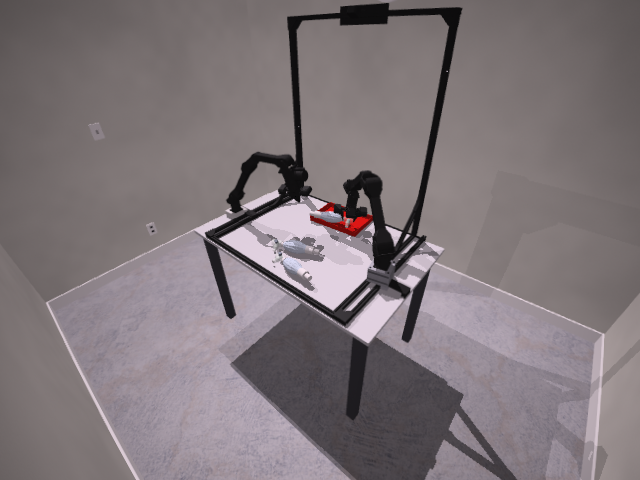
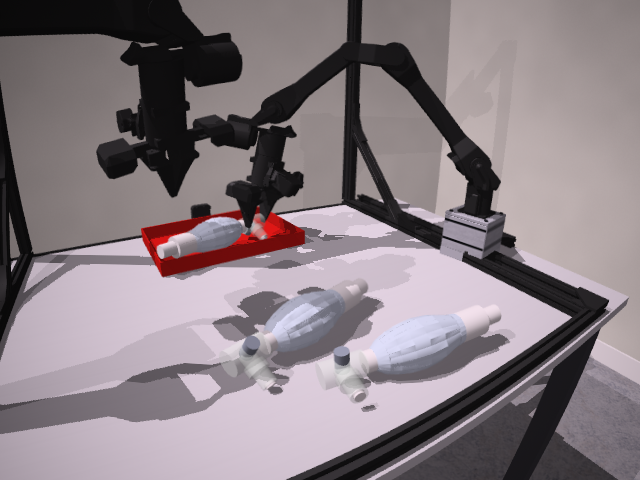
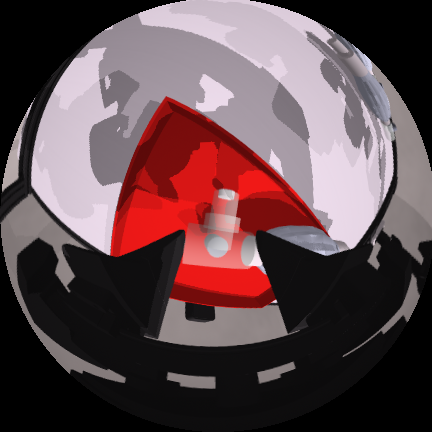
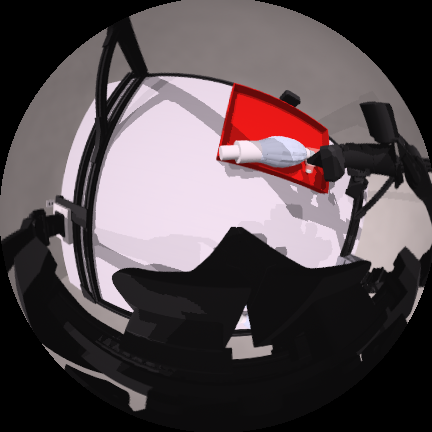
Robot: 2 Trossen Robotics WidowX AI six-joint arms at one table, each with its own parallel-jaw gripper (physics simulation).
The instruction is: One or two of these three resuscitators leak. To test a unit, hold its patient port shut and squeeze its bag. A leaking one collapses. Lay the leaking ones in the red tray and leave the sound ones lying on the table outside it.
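Seen in the pictures: left gripper, fingertip midpoint: (image 1: 348,221) (image 2: 255,224) (image 3: 220,235) (image 4: 313,158); right gripper, fingertip midpoint: (image 1: 299,202) (image 2: 173,195) (image 4: 235,231); left arm's base, link origin: (image 1: 382,264) (image 2: 476,212); right arm's base, link origin: (image 1: 236,209) (image 3: 378,234) (image 4: 59,223).
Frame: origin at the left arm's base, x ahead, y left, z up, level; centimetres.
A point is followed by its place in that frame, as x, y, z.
Note:
One pale blue resuscitator (image 1: 328,217) @[42.4, -31.2, -3.9] (image 2: 214,233) @[43.7, -31.3, -3.6] (image 3: 300,240) @[38.2, -32.5, -4.2] (image 4: 282,151) @[44.0, -32.8, -2.1] lies lengthwise at the red tray (image 2: 232,255) @[40.8, -29.8, -8.5] (image 3: 130,225) @[23.3, -40.3, -9.4] (image 4: 260,117) @[44.7, -44.8, -9.4], its bag rounded, its white tail end over the tray's near left corner. My left gripper (image 2: 257,225) @[31.7, -35.1, -5.6] (image 3: 220,235) @[31.7, -35.1, -5.6] is shut on its clear valve end, low inside the tray. Whether the bag touches the tray floor is unclear. A second resuscitator (image 1: 297,248) @[43.7, 1.3, -5.0] (image 2: 307,317) @[48.0, 1.5, -4.1] and a third resuscitator (image 1: 294,268) @[36.3, 15.8, -4.2] (image 2: 421,343) @[41.6, 14.4, -4.3] lie on the table outside the tray, bags rounded. My right gripper (image 1: 297,198) @[55.2, -20.8, 8.2] (image 2: 174,195) @[55.2, -20.8, 8.2] (image 4: 235,231) @[55.2, -20.8, 8.2] is shut and empty, above the table.
A black frame rail (image 2: 465,397) @[41.8, 21.6, -8.2] runs along the table's edge. A tall black gantry (image 1: 295,103) @[78.9, -59.6, 50.8] stands over the table's far side. The left arm's base (image 1: 381,273) @[-1.5, 5.1, -0.4] (image 2: 473,232) @[5.0, 2.2, -2.7] is at the right. A small black block (image 2: 200,210) @[37.1, -51.6, -5.1] (image 4: 290,98) @[37.3, -51.6, -5.0] shows behind the tray.

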